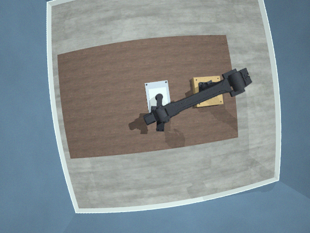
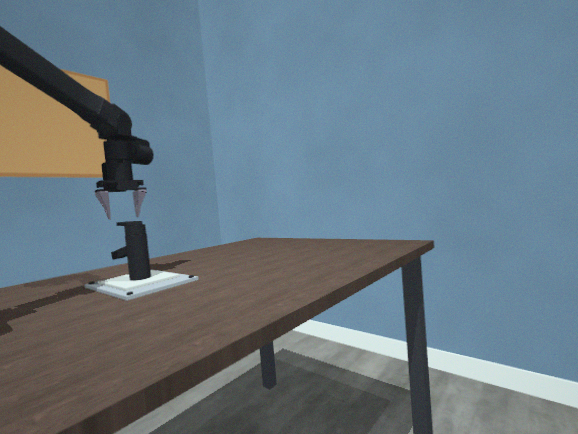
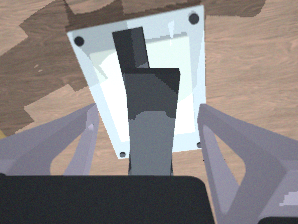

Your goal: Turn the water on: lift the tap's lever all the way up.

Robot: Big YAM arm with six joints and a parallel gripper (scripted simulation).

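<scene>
Right now the lever is 40 mm to the right of my hand and 20 mm below it. Also, from my hand: dark tap 70 mm to the right, 80 mm below.
</scene>
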